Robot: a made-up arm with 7 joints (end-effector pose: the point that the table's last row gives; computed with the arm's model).
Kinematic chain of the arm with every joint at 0, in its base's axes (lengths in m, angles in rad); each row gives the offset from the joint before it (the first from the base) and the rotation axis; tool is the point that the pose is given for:
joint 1: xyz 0 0 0.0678 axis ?
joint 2: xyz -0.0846 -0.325 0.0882 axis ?
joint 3: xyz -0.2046 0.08 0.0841 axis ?
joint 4: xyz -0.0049 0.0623 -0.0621 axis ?
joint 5: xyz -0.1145 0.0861 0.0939 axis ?
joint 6: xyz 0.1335 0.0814 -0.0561 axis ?
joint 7: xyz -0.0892 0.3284 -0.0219 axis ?
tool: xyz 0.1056 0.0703 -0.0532
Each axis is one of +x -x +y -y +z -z.
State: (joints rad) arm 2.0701 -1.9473 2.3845 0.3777 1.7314 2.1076 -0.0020
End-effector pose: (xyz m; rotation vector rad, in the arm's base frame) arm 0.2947 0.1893 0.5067 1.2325 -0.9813 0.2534
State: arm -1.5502 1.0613 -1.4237 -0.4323 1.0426 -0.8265 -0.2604
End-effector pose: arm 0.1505 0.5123 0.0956 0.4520 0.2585 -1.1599
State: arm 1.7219 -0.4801 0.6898 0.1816 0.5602 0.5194 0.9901
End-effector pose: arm -0.0243 0.1599 0.1580 -0.2062 -0.4574 0.8388
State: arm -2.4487 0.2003 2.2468 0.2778 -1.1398 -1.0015 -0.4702
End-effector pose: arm -0.2911 -0.0286 0.5695 -0.1851 1.7138 2.5750
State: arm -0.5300 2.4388 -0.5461 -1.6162 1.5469 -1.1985 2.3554
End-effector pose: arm -0.7878 0.1329 0.1521 0.6233 -2.8437 -0.0292
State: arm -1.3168 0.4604 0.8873 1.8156 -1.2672 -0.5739 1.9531
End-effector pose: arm -0.1477 -0.2664 0.5156 0.3311 -1.2019 -2.6577
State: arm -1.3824 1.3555 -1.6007 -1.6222 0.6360 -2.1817 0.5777
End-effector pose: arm -0.4824 0.1297 0.4240 2.2610 -0.9222 -0.6671
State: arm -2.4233 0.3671 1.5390 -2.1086 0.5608 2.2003 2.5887
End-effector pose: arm -0.2337 0.5646 0.2959 -0.2174 3.0083 0.7204
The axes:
joint 1: +z
joint 2: -x
joint 3: -z
joint 4: +y
joint 5: -z
joint 6: -x
joint 7: -y

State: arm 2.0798 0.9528 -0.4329 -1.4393 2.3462 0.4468 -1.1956
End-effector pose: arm 0.1573 0.1063 0.1731 0.1789 1.1859 1.0959
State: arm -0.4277 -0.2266 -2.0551 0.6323 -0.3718 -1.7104 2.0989
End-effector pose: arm -0.5120 0.0047 0.5858 1.0880 -0.1357 -0.1019
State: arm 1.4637 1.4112 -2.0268 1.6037 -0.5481 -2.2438 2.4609
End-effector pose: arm 0.2179 -0.3945 -0.2028 -1.1476 -1.6560 1.2573
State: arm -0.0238 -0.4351 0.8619 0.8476 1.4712 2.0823 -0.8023
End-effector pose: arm -0.5209 0.0223 0.4363 0.9797 -2.5176 0.0721
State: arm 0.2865 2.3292 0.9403 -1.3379 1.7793 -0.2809 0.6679
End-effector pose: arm -0.3683 -0.2386 -0.1483 -0.7215 2.7771 -0.9863
